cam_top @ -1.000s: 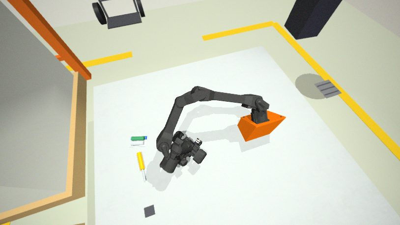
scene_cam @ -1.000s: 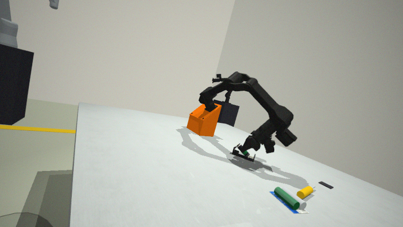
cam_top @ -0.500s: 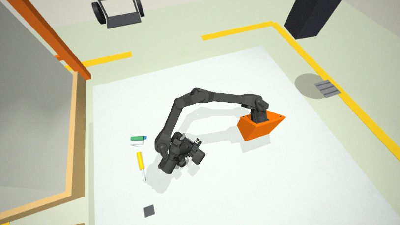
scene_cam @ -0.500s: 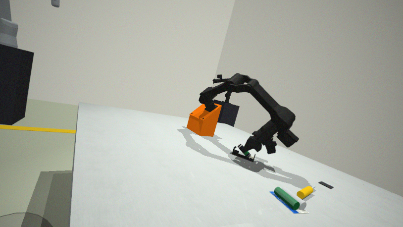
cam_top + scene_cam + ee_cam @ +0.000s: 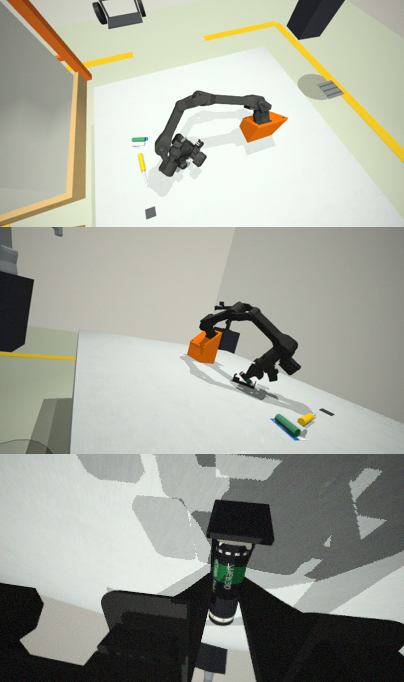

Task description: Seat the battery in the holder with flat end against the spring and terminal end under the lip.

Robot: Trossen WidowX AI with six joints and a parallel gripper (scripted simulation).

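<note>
Right now my gripper tip is 1 cm below the battery. The rest, counted from my gripper tip: yellow-handled screwdriver: 28 cm ahead, 4 cm to the left, 1 cm below.
</note>
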